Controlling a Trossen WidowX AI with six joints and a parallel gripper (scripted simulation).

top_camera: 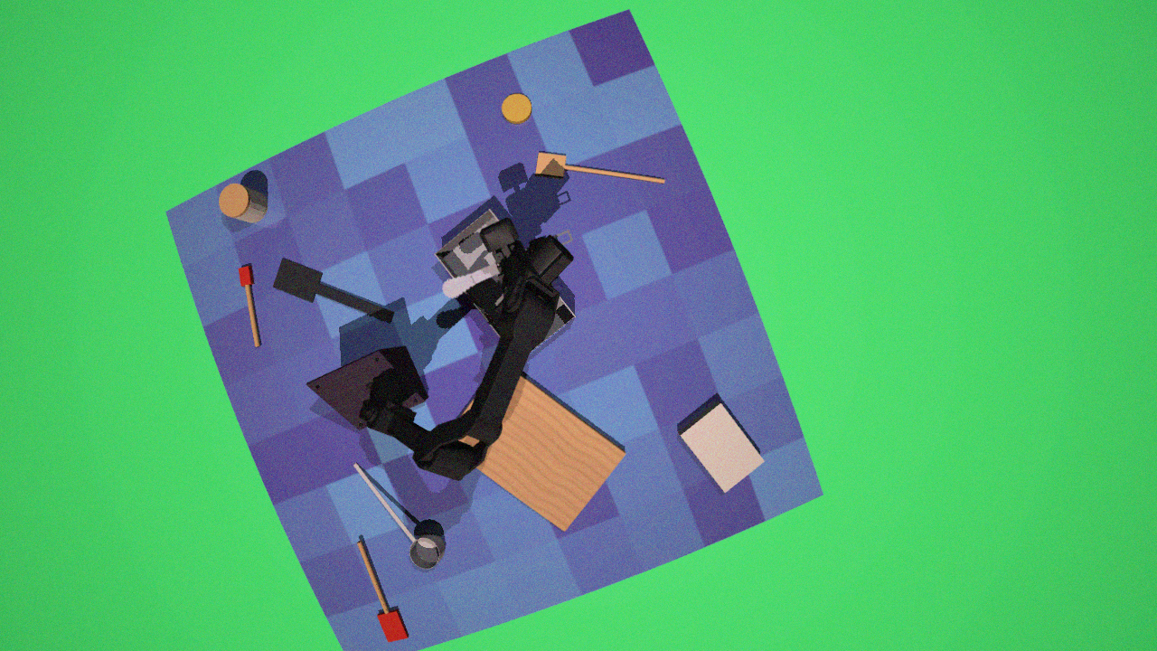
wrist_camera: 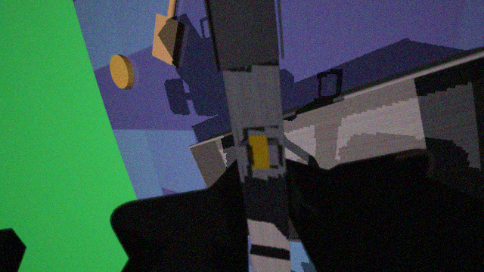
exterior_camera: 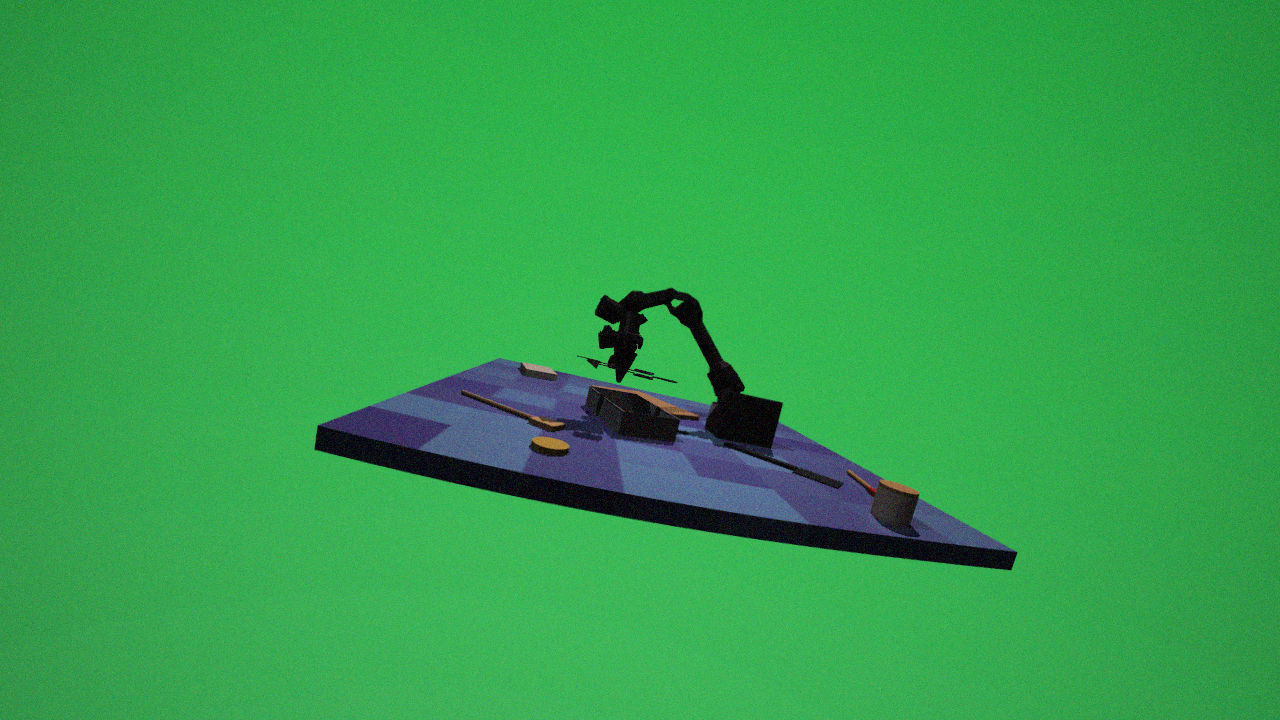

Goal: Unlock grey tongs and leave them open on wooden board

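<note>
Now: the yellow lock piece 20 mm ahead of my gripper tip, 20 mm to the right of it and 30 mm above it. From my gripper tip the other things lie so: orange disc (130 mm ahead, 340 mm to the left, 100 mm below); then roasting tin (50 mm behind, 40 mm to the right, 80 mm below); then wooden board (140 mm behind, 410 mm to the right, 110 mm below).
</note>
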